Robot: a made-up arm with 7 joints. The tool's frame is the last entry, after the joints.
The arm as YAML. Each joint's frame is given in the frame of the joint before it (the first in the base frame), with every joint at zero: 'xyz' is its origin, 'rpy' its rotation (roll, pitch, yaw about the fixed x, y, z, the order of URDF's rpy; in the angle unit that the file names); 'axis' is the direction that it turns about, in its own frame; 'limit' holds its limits. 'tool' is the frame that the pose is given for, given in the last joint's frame.
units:
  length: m
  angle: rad
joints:
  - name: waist
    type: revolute
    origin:
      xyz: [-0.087, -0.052, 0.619]
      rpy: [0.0, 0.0, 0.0]
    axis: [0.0, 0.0, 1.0]
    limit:
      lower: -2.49
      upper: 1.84
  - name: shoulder
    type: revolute
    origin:
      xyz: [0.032, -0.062, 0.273]
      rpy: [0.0, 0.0, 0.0]
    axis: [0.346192, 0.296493, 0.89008]
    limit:
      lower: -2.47
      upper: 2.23
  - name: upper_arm
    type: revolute
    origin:
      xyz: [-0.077, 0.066, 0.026]
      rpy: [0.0, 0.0, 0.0]
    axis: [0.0, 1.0, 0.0]
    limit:
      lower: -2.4
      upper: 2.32
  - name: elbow
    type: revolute
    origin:
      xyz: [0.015, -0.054, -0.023]
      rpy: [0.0, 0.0, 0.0]
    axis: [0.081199, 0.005, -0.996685]
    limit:
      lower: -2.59
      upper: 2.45
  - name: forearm
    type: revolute
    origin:
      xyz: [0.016, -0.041, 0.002]
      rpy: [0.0, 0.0, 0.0]
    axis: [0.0, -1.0, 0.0]
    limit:
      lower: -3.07
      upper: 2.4
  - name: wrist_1
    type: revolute
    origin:
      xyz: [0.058, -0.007, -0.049]
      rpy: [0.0, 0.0, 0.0]
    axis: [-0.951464, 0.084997, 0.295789]
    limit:
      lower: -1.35
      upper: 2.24
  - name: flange
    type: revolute
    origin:
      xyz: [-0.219, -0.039, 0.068]
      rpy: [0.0, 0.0, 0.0]
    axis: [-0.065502, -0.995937, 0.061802]
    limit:
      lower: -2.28
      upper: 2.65
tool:
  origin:
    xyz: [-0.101, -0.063, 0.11]
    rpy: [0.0, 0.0, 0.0]
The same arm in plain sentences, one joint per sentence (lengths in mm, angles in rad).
The arm has seven revolute joints in a row. What follows holds with every joint at zero, and every direction is one of the base frame's. Joint 1 lies 87 mm along -x and 52 mm along -y and 619 mm along +z from the base frame's origin and turns about +z, from -2.49 to 1.84 rad. Joint 2 lies 32 mm along +x and 62 mm along -y and 273 mm along +z from joint 1 and turns about the direction (0.346192, 0.296493, 0.89008), from -2.47 to 2.23 rad. Joint 3 lies 77 mm along -x and 66 mm along +y and 26 mm along +z from joint 2 and turns about +y, from -2.4 to 2.32 rad. Joint 4 lies 15 mm along +x and 54 mm along -y and 23 mm along -z from joint 3 and turns about the direction (0.081199, 0.005, -0.996685), from -2.59 to 2.45 rad. Joint 5 lies 16 mm along +x and 41 mm along -y and 2 mm along +z from joint 4 and turns about -y, from -3.07 to 2.4 rad. Joint 6 lies 58 mm along +x and 7 mm along -y and 49 mm along -z from joint 5 and turns about the direction (-0.951464, 0.084997, 0.295789), from -1.35 to 2.24 rad. Joint 7 lies 219 mm along -x and 39 mm along -y and 68 mm along +z from joint 6 and turns about the direction (-0.065502, -0.995937, 0.061802), from -2.28 to 2.65 rad. The tool frame, which is the frame that the pose is given for, lies 101 mm along -x and 63 mm along -y and 110 mm along +z from joint 7; its axes are parallel to the base frame's.
